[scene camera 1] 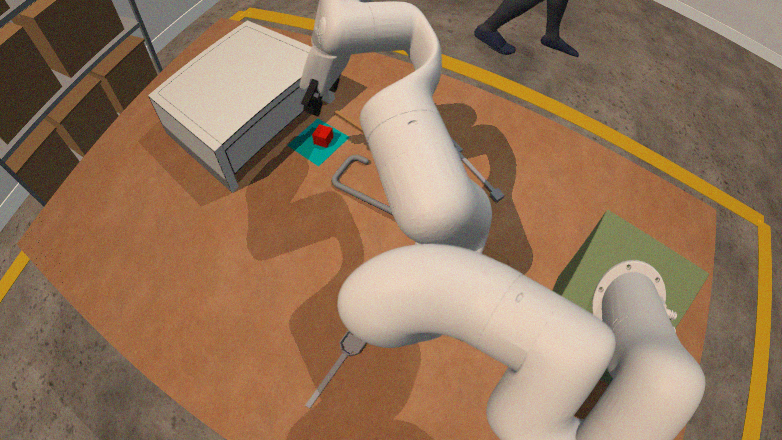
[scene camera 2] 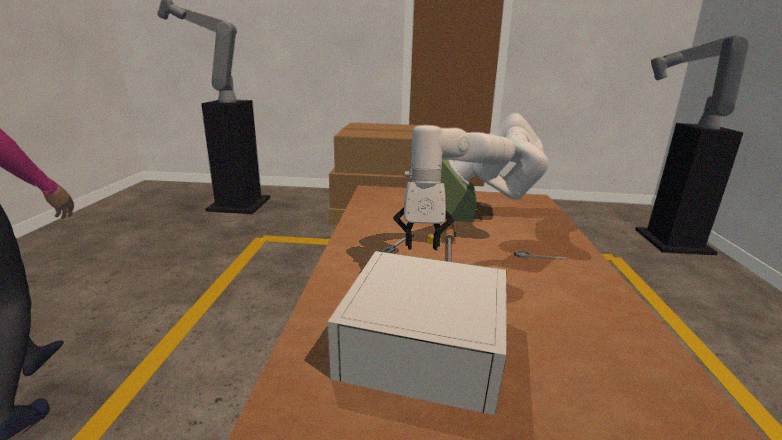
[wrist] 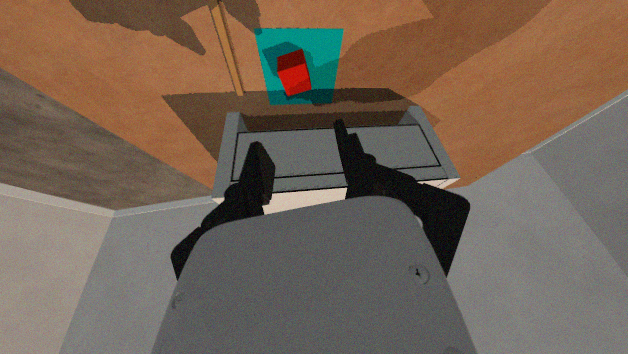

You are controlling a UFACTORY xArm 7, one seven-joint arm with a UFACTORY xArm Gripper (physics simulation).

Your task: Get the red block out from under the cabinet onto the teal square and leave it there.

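Where they show: gripper, fingertip midpoint: (scene camera 1: pixel 320 100) (scene camera 2: pixel 422 249) (wrist: pixel 301 145); arm's base, origin of the base link: (scene camera 1: pixel 629 299) (scene camera 2: pixel 458 172).
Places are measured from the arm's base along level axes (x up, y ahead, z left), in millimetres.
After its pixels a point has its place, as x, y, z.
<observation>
The red block (scene camera 1: pixel 322 136) {-130, 614, -123} (wrist: pixel 295 75) {-130, 616, -133} rests on the teal square (scene camera 1: pixel 318 157) {-160, 608, -94} (wrist: pixel 327 45) {-160, 608, -94}, turned slightly and within its edges, toward the cabinet side. The square lies on the table just in front of the open side of the pale cabinet (scene camera 1: pixel 235 76) {-25, 822, -118} (scene camera 2: pixel 423 300) {-25, 865, -130} (wrist: pixel 400 145) {-82, 710, -8}. My gripper (scene camera 1: pixel 322 102) {-37, 617, -134} (scene camera 2: pixel 422 247) {-37, 617, -134} (wrist: pixel 301 145) {-37, 617, -134} is open and empty. It is raised above the table near the cabinet's front top edge, apart from the block. In scene camera 2 the block and the square do not show.
A thin wooden stick (scene camera 1: pixel 347 119) {-153, 606, -200} (wrist: pixel 227 50) {-153, 590, -198} lies beside the square. A bent grey bar (scene camera 1: pixel 360 195) {-147, 487, -49} lies nearby, partly hidden by the arm. A fork-like tool (scene camera 1: pixel 481 175) {-154, 313, -198} and a long-handled tool (scene camera 1: pixel 328 380) {-157, 371, 269} (scene camera 2: pixel 546 256) {-157, 375, 265} lie farther off. The arm stands on a green base (scene camera 1: pixel 645 235) {71, 25, -67}.
</observation>
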